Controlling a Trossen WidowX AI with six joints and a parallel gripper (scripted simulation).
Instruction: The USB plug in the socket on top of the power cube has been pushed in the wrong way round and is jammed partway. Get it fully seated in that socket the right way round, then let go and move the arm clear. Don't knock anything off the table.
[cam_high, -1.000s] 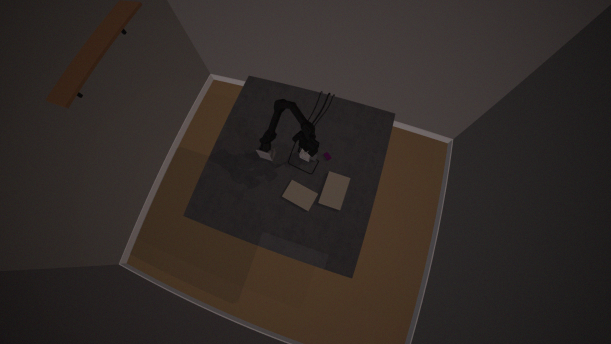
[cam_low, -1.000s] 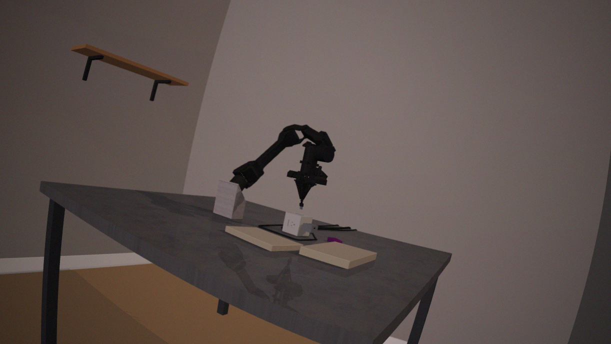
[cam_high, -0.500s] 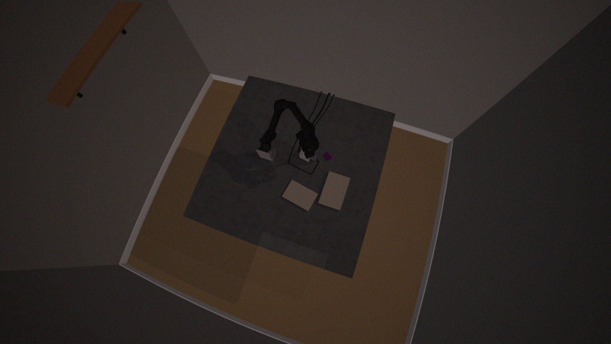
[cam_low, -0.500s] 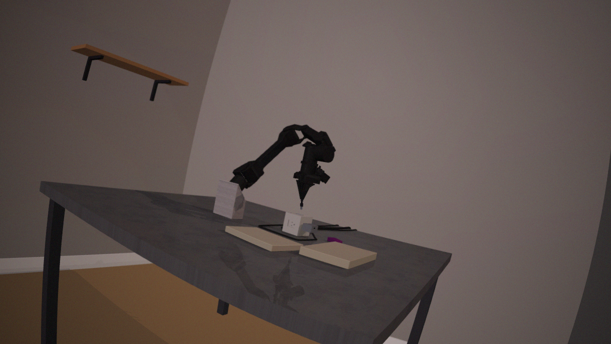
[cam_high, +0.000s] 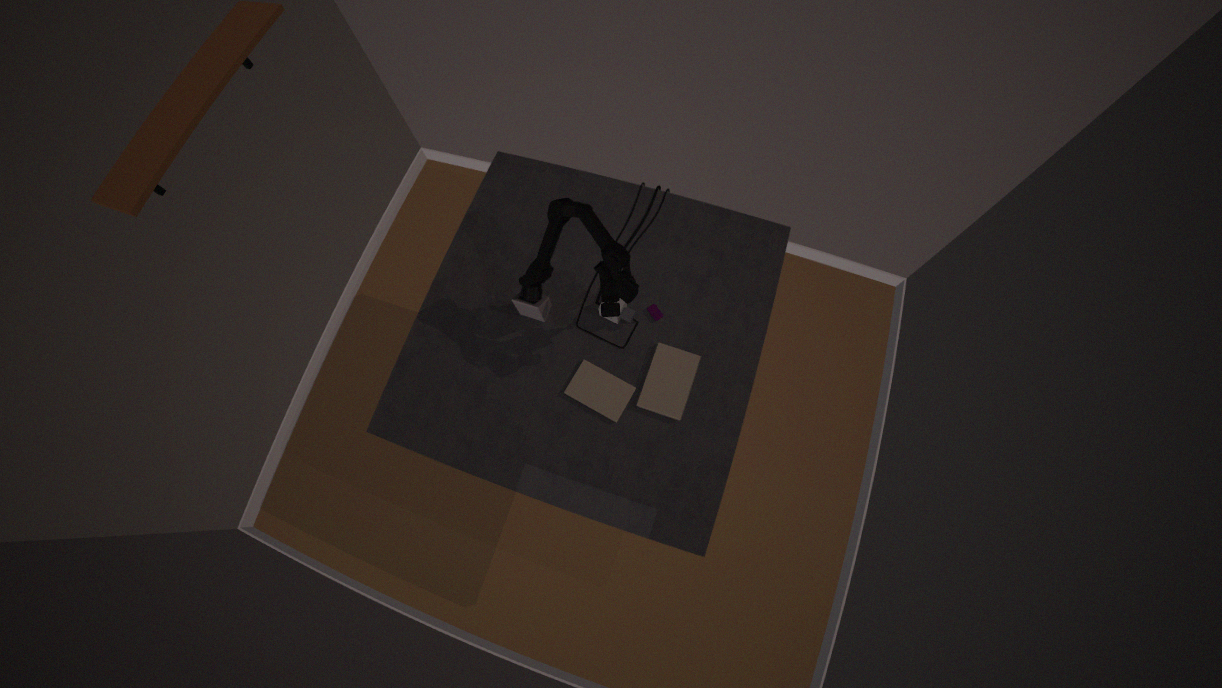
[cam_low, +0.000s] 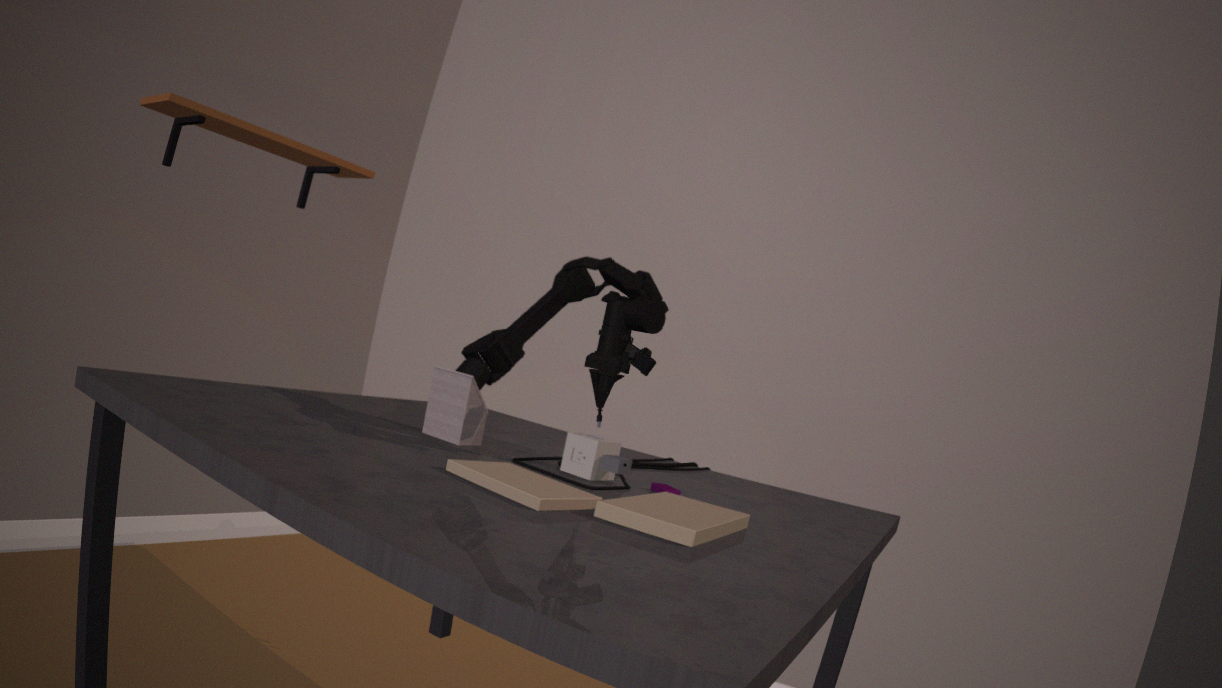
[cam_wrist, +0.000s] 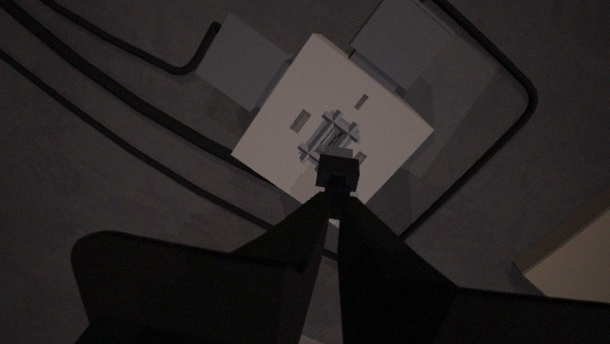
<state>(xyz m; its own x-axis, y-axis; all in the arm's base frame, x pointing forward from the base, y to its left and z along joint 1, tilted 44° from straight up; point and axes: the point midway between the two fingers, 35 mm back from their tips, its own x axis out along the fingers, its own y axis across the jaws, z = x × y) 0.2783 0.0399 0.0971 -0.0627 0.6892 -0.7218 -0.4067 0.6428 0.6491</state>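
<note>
The usb plug lies 2 cm below my gripper tip. From my gripper tip the other things lie so: small purple block: 15 cm ahead, 13 cm below, 6 cm to the left.
</note>
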